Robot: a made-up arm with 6 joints. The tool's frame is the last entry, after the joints.
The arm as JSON. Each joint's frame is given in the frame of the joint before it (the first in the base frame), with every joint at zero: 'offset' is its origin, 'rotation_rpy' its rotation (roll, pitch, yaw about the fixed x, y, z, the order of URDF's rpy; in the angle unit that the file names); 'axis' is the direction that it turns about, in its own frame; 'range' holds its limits. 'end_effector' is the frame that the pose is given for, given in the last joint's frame.
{
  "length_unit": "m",
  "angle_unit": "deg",
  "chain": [
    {
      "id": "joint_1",
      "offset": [
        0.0,
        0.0,
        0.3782
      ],
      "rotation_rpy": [
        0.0,
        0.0,
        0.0
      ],
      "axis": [
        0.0,
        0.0,
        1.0
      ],
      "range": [
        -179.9,
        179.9
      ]
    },
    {
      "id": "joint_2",
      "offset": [
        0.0,
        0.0,
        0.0
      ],
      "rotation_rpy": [
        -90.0,
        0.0,
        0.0
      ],
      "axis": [
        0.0,
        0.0,
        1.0
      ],
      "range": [
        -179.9,
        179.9
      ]
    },
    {
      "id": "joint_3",
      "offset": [
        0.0,
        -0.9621,
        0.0
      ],
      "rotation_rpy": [
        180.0,
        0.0,
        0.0
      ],
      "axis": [
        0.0,
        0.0,
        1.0
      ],
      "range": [
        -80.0,
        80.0
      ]
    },
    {
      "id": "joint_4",
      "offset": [
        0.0,
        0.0,
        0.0
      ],
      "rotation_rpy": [
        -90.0,
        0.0,
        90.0
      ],
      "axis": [
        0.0,
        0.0,
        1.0
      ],
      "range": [
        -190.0,
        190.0
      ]
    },
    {
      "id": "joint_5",
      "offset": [
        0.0,
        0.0,
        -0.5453
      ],
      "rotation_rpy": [
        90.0,
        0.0,
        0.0
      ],
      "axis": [
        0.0,
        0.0,
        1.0
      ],
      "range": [
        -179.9,
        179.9
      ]
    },
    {
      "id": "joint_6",
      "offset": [
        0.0,
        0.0,
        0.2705
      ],
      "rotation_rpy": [
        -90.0,
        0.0,
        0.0
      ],
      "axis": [
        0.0,
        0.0,
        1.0
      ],
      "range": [
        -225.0,
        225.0
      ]
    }
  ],
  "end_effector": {
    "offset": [
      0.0,
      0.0,
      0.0
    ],
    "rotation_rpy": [
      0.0,
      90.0,
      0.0
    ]
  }
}
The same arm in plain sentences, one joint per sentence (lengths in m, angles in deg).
The arm has six revolute joints in a row. What follows holds with every joint at zero, and every direction is one of the base frame's. Joint 1 sits 0.3782 m along +z from the base frame's origin and turns about +z, from -179.9 to 179.9 deg. Joint 2 sits at the same point as joint 1 and turns about +y, from -179.9 to 179.9 deg. Joint 3 sits 0.9621 m along +z from joint 2 and turns about -y, from -80 to 80 deg. Joint 4 sits at the same point as joint 3 and turns about -x, from -190 to 190 deg. Joint 5 sits 0.5453 m along +x from joint 4 and turns about -y, from -179.9 to 179.9 deg. Joint 6 sits 0.2705 m along -y from joint 5 and turns about -x, from -225 to 225 deg. The tool frame, which is the frame that the pose is given for, sits at the same point as joint 6; its axes are parallel to the base frame's.
